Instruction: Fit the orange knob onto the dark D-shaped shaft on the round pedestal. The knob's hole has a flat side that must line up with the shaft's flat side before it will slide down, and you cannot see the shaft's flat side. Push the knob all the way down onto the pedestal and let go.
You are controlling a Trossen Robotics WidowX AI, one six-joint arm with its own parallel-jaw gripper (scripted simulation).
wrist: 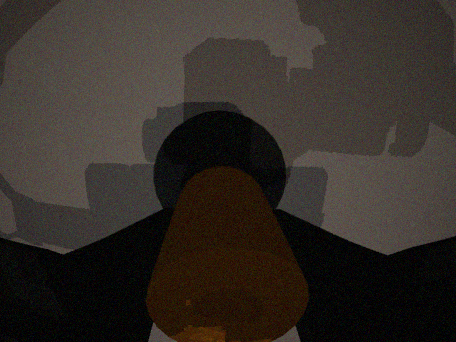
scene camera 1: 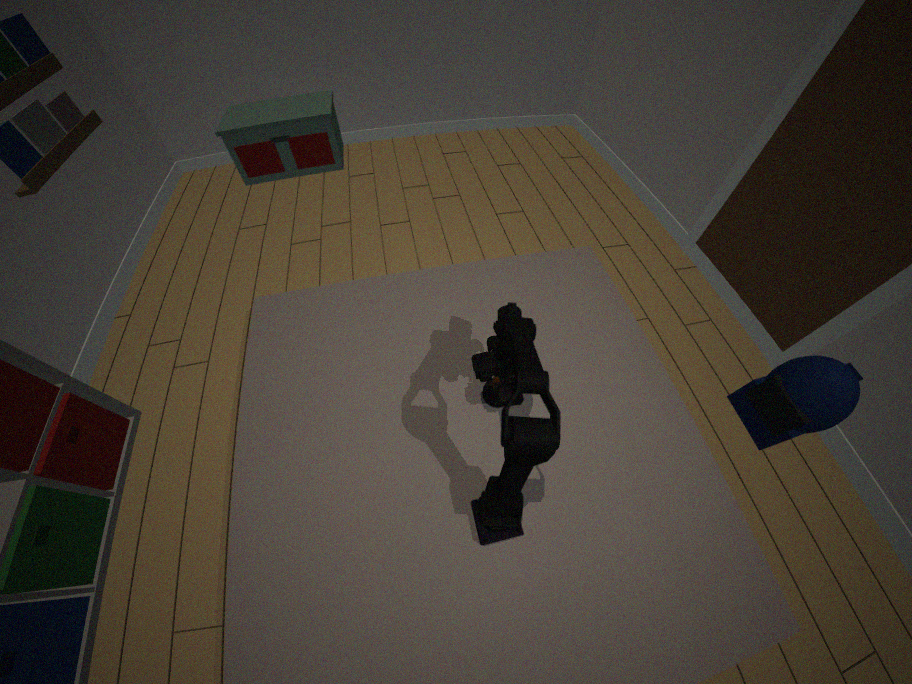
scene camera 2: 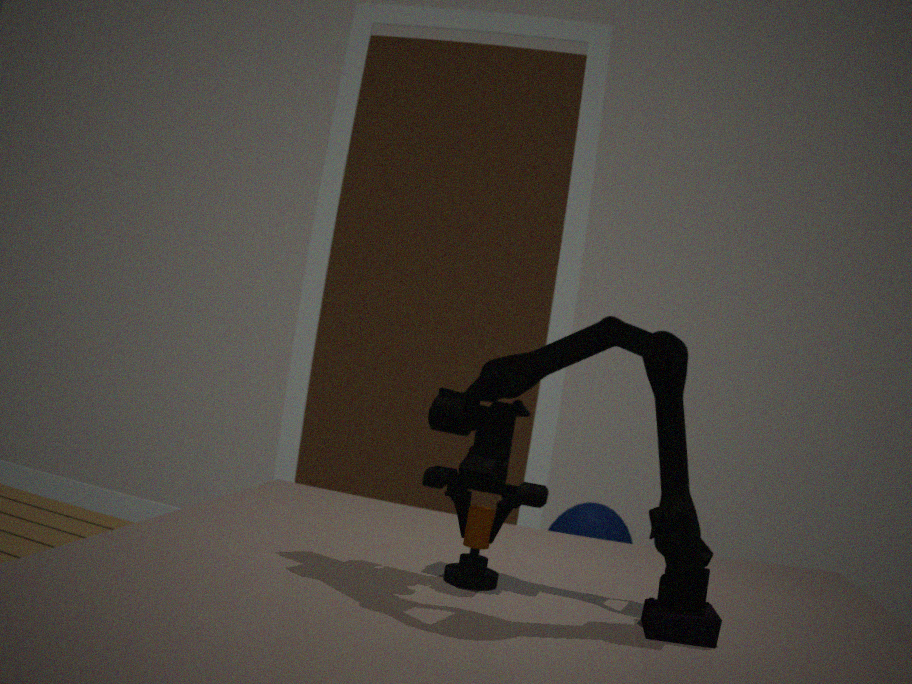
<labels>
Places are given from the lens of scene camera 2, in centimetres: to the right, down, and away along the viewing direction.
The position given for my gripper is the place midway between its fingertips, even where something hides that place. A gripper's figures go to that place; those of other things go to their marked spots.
my gripper (scene camera 2: 476, 540): 3, 31, 127
orange knob (scene camera 2: 480, 519): 4, 27, 125
</labels>
